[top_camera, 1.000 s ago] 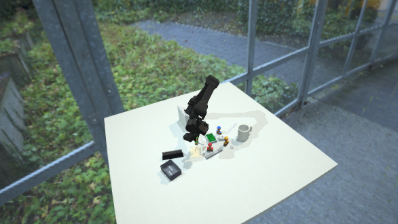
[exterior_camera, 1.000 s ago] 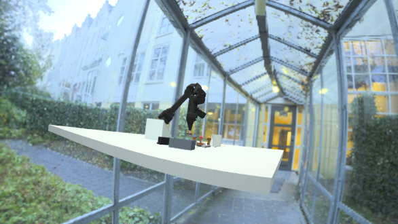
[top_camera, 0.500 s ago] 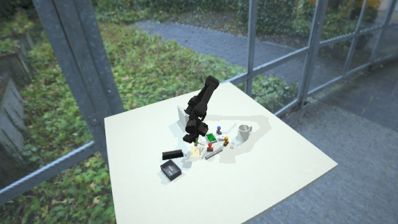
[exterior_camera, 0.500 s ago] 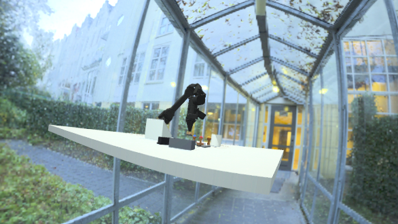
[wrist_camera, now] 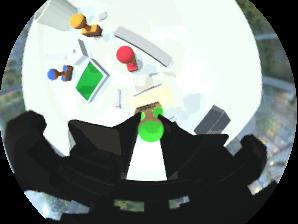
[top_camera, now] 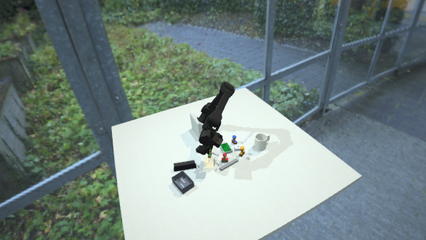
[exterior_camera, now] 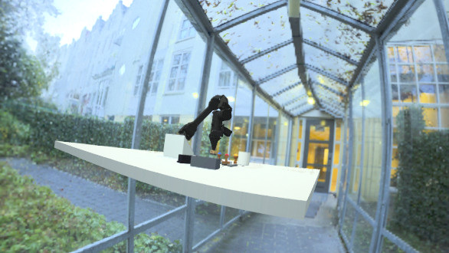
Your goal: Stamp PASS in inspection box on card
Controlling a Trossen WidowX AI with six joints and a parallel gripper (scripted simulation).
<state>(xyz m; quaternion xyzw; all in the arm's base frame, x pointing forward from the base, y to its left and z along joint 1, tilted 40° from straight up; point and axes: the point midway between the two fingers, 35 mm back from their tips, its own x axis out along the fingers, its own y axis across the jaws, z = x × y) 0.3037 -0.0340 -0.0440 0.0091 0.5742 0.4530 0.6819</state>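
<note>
Right now the pale yellow card is 80 mm below my gripper tip, 10 mm to the right of it and 10 mm ahead of it. Also, from my gripper tip: green-knobbed stamp right at my gripper tip; red-knobbed stamp 80 mm to the left, 60 mm below, 30 mm ahead; grey bar 90 mm to the left, 80 mm ahead, 70 mm below.
</note>
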